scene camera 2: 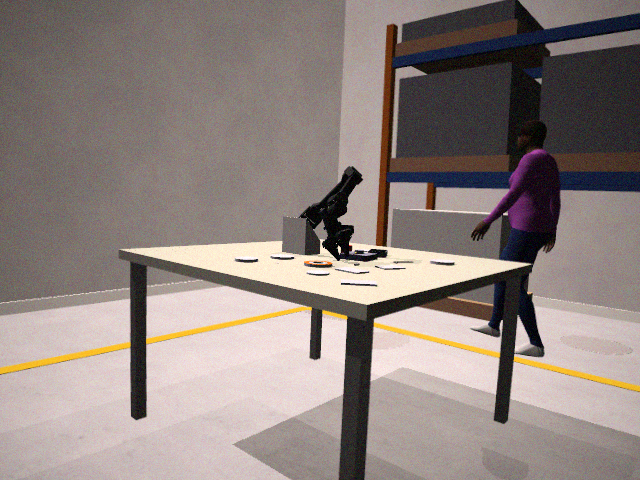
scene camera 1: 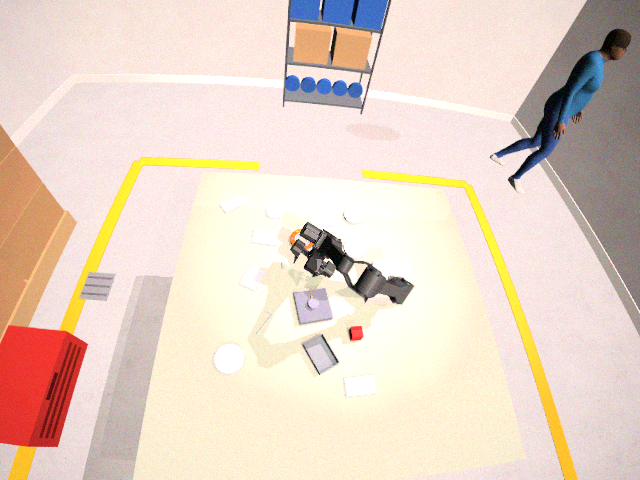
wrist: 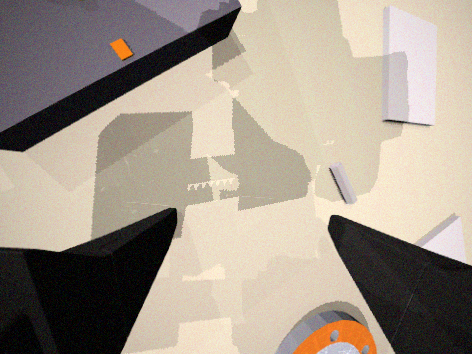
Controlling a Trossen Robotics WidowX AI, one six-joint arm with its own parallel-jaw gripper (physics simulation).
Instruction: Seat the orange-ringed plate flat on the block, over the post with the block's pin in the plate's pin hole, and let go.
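Places are measured from the arm's base along level axes (x back, y right, z up), in centimetres.
Pixels of known places: gripper, between the fingertips: (scene camera 2: 343, 258) (scene camera 1: 303, 269) (wrist: 253, 218); arm's base, origin of its link: (scene camera 2: 300, 231).
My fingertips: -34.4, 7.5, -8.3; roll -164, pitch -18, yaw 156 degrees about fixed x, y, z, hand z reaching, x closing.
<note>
For each thing: its middle in the pictures, then the offset to it from my fingertips, as dx, dy, dz. "spot": a spot on its surface instead.
- orange-ringed plate, middle of its body: (scene camera 2: 318, 264) (scene camera 1: 302, 239) -1.2, +15.4, -1.0
- purple-grey block, middle of its body: (scene camera 1: 313, 305) (scene camera 2: 359, 254) +4.6, -15.0, +0.4
- round post, a spot on its surface: (scene camera 1: 313, 303) spot: +4.6, -15.2, +2.3
- orange mark, a spot on its surface: (wrist: 121, 49) spot: +3.2, -9.6, +1.0
- grey tray, middle of its body: (scene camera 1: 320, 353) (scene camera 2: 377, 253) +8.3, -33.0, -0.3
- red cube, middle of its body: (scene camera 1: 355, 333) +20.8, -24.9, +0.4
- small grey bar, middle of its body: (wrist: 343, 183) -8.2, +1.3, -1.1
- white slab, middle of its body: (wrist: 410, 70) (scene camera 2: 390, 267) (scene camera 1: 252, 277) -19.5, -5.2, -1.3
The orange-ringed plate (scene camera 1: 293, 237) (scene camera 2: 308, 264) (wrist: 352, 329) lies flat on the table, partly under the arm in scene camera 1 and cut off at the wrist view's bottom edge. Two small holes show in its ring. The purple-grey block (scene camera 1: 321, 314) (scene camera 2: 363, 256) (wrist: 65, 65) lies apart from it, with a round post (scene camera 1: 313, 303) standing on top. An orange mark (wrist: 121, 49) is near the block's edge. My gripper (scene camera 1: 303, 264) (wrist: 253, 218) is open and empty, above the table between plate and block. The block's post and pin do not show in the wrist view.
A grey tray (scene camera 1: 321, 354) and a red cube (scene camera 1: 356, 333) lie near the block. A small grey bar (wrist: 342, 183) and a white slab (wrist: 410, 80) lie beyond the fingers. White discs (scene camera 1: 229, 358) (scene camera 1: 353, 215) and another slab (scene camera 1: 359, 385) lie around the table.
</note>
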